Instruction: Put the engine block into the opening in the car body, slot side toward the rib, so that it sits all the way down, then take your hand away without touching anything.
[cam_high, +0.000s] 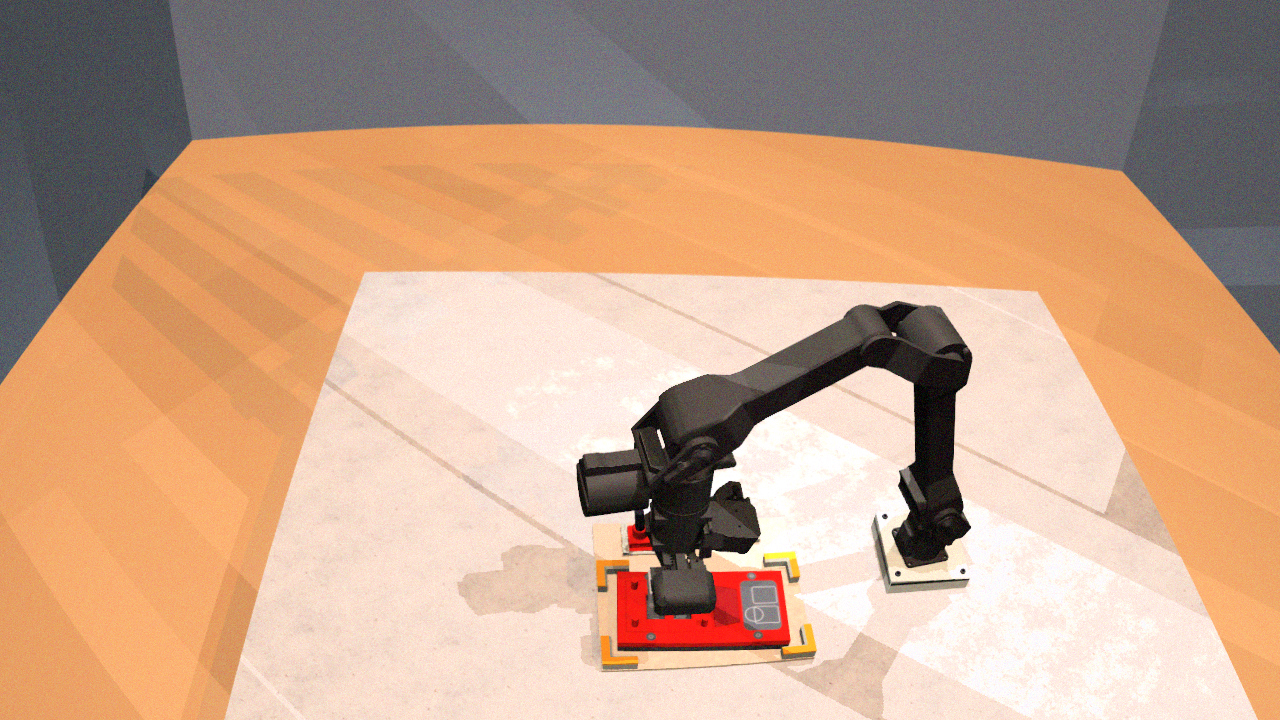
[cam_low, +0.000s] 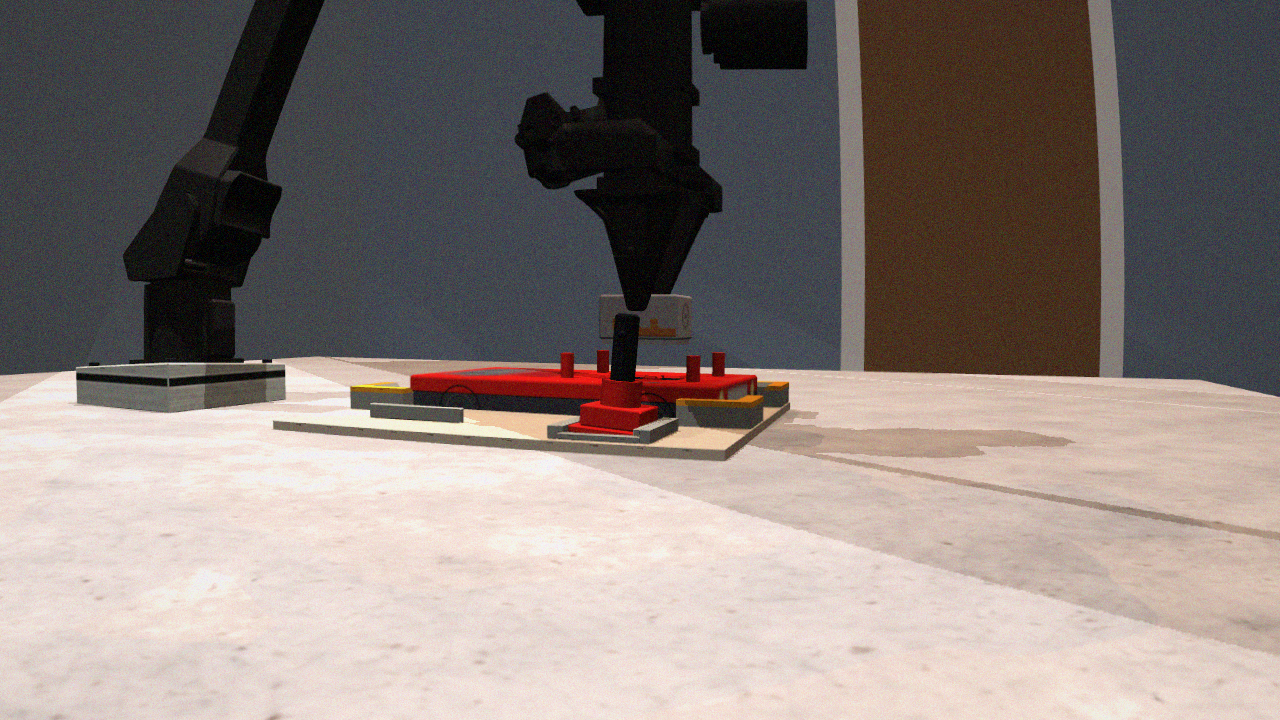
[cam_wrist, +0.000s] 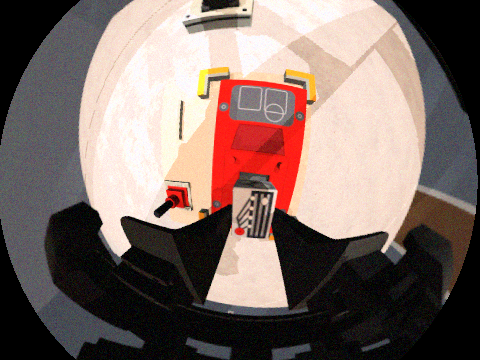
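My gripper tip is 10 mm above the grey-white engine block.
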